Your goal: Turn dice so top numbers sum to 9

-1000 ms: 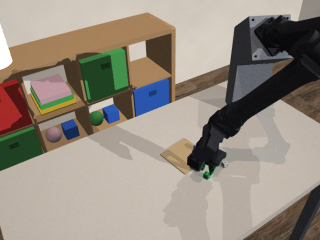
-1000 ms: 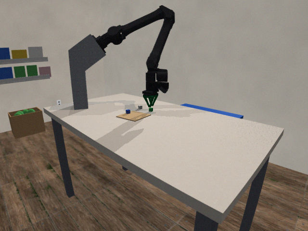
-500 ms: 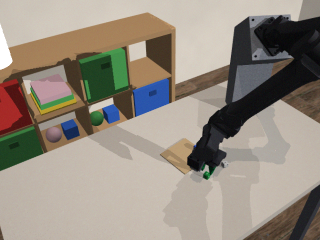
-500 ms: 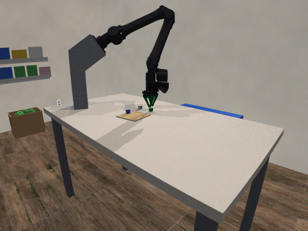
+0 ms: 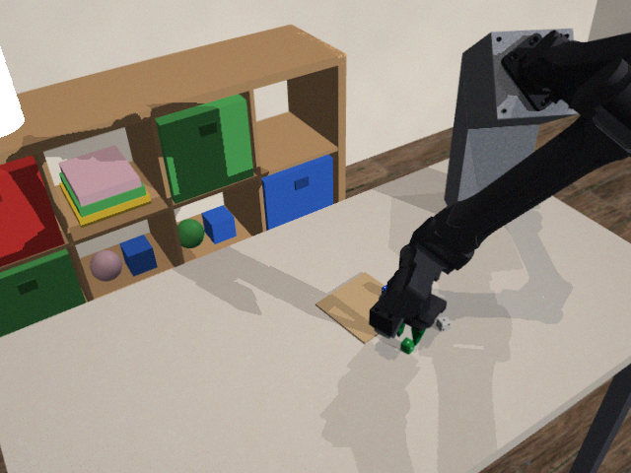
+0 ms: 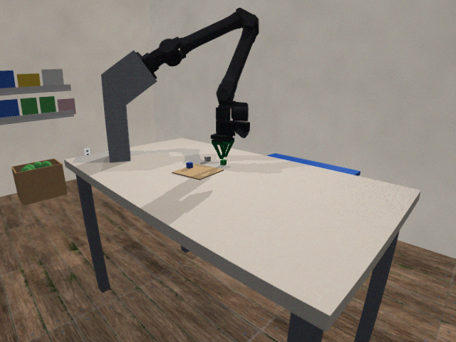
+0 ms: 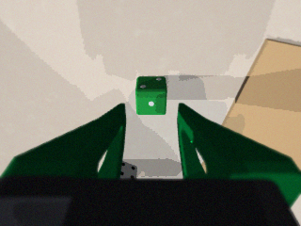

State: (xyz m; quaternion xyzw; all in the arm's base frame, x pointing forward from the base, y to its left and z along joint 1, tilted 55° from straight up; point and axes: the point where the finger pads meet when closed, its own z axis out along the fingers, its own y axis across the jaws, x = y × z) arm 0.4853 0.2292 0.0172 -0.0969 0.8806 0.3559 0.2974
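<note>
Right now my hand is 3 cm above the green die. Round my hand: tan mat: 1 cm ahead, 13 cm to the right, 4 cm below; blue die: 4 cm behind, 14 cm to the right, 2 cm below; white die: 9 cm behind, 1 cm to the right, 3 cm below.
</note>
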